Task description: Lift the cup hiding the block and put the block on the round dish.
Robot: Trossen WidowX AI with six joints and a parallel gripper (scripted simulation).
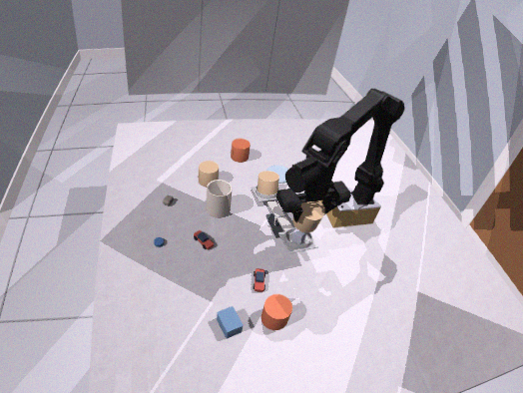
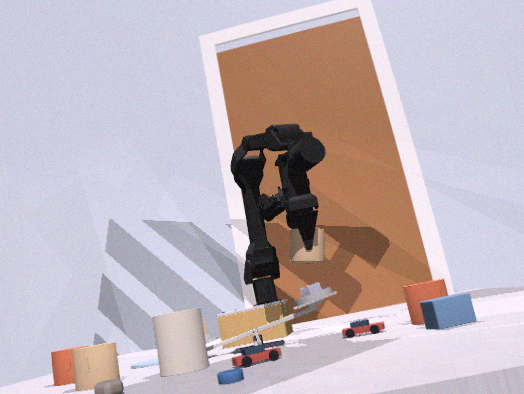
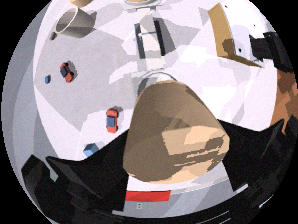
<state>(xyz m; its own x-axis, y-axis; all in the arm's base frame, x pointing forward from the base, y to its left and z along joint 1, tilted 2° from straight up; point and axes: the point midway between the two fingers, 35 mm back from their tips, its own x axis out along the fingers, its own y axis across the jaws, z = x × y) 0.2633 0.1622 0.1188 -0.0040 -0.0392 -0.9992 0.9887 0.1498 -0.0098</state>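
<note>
The pale grey block is 8 cm below my gripper tip and 1 cm to the right of it. From my gripper tip the other things lie so: cream cup (22 cm to the right, 21 cm ahead, 13 cm below); pale blue round dish (39 cm to the right, 17 cm below, 3 cm behind); blue block (23 cm ahead, 20 cm to the left, 15 cm below).
</note>
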